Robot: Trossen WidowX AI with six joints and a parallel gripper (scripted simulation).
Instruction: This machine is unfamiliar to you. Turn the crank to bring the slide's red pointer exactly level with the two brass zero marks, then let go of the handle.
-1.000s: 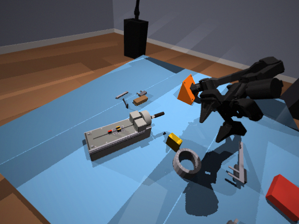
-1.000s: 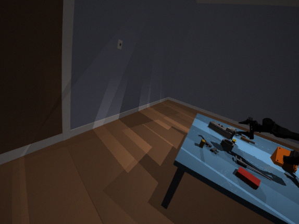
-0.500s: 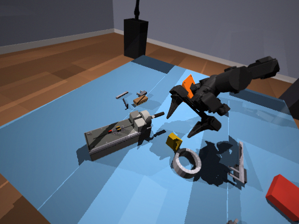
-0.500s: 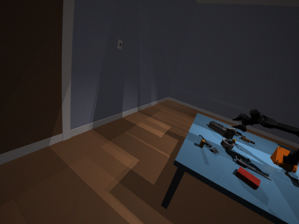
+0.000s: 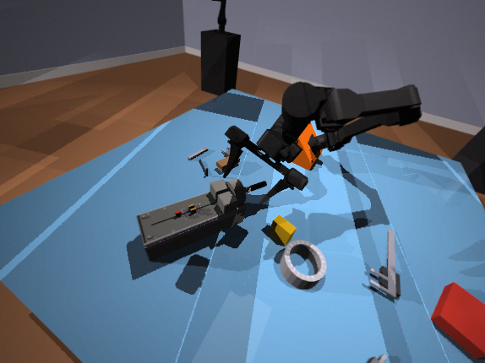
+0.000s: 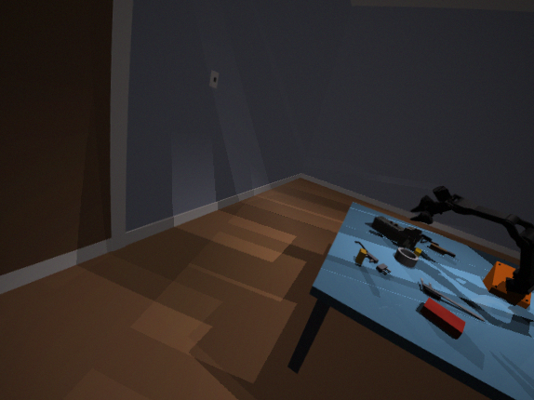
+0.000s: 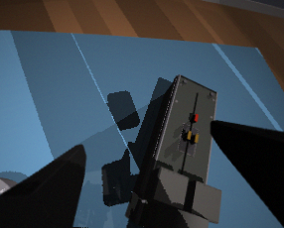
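My gripper tip is now 120 mm past the dark crank handle and 90 mm above it. From my gripper tip the other things lie so: yellow block: 80 mm behind, 110 mm to the left, 170 mm below; red pointer: 40 mm ahead, 140 mm to the right, 120 mm below; brown block: 270 mm behind, 160 mm to the right, 190 mm below.
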